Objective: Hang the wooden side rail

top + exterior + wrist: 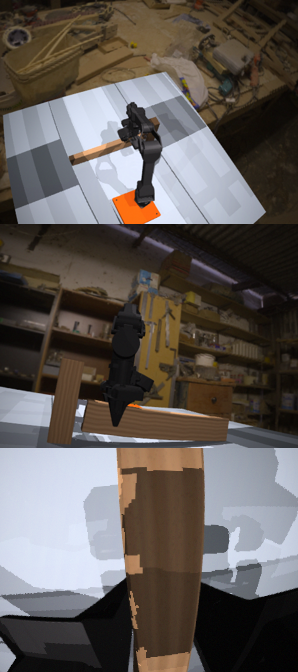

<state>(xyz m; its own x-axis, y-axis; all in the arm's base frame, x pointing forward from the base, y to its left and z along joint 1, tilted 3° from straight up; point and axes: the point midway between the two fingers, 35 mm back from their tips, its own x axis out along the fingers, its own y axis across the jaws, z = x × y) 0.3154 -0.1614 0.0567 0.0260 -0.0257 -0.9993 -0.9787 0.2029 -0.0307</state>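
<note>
Right now the wooden headboard post is 120 mm to the right of my gripper tip, 40 mm above it and 20 mm behind it.
</note>
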